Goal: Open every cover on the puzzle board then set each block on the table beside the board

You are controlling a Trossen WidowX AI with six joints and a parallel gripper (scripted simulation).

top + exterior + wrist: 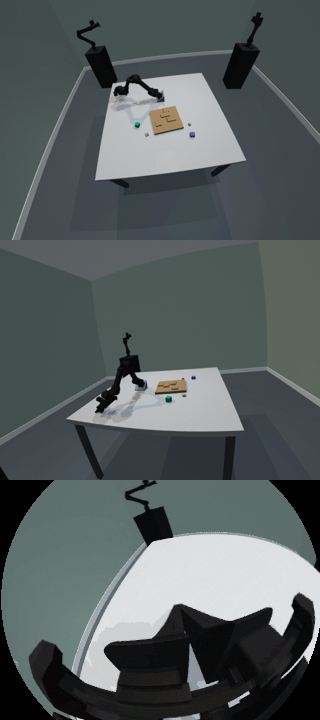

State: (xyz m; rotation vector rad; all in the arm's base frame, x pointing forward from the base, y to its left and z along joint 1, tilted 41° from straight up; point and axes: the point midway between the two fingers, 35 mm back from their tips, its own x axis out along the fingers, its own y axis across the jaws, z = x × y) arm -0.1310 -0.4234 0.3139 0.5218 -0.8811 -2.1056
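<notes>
My gripper tip is now 540 mm short of the green block, 310 mm to the right of it and 10 mm below it. Round my gripper tip: tan puzzle board (440 mm ahead, 580 mm to the left, 10 mm above); purple block (660 mm ahead, 860 mm to the left, 10 mm above).
</notes>
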